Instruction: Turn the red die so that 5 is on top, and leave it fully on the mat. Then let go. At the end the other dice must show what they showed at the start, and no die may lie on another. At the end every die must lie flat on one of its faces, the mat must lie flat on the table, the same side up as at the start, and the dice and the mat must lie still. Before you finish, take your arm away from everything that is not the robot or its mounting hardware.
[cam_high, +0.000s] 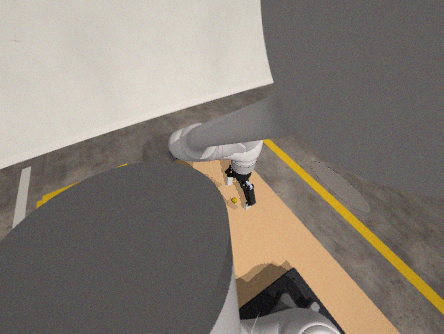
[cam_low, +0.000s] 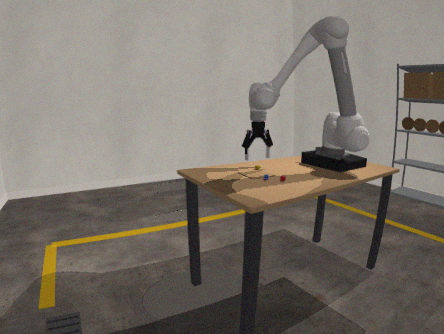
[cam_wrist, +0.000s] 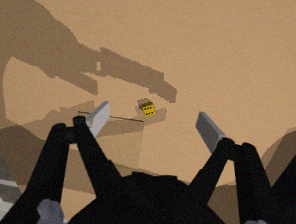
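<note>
The yellow die is 1 cm ahead of my hand, 1 cm to the left of it and 5 cm below it. From my hand the other things lie so: red die 11 cm ahead, 26 cm to the left, 5 cm below; tan mat 11 cm ahead, 9 cm to the left, 6 cm below; blue die 14 cm ahead, 18 cm to the left, 5 cm below.
</note>
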